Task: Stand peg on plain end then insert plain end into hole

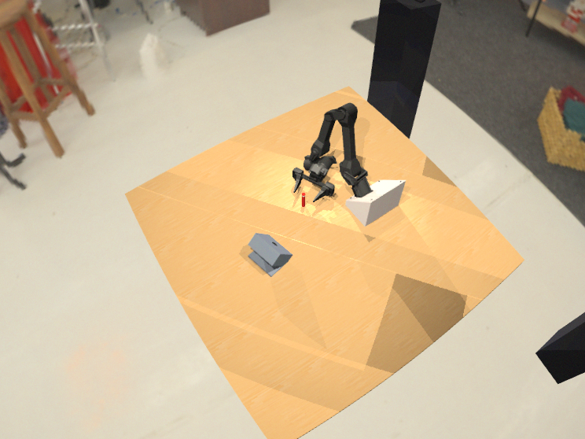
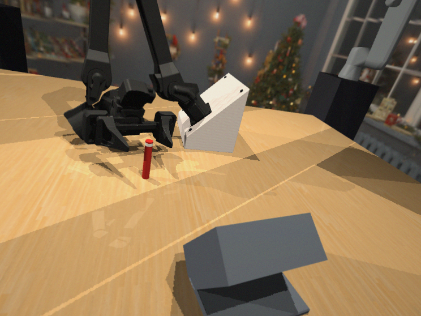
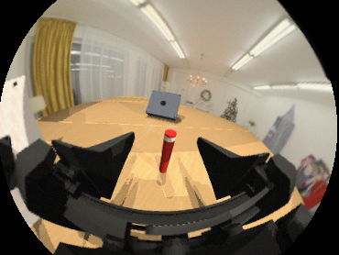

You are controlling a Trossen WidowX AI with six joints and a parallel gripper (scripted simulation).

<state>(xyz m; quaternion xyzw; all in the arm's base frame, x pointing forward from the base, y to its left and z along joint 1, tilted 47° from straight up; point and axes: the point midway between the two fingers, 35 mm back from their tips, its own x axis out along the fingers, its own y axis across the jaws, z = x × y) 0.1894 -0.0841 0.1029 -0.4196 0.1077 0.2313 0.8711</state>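
The red peg is 1 cm below my gripper tip. The rest, counted from my gripper tip: grey sloped panel: 23 cm ahead, 13 cm to the left, 2 cm below.
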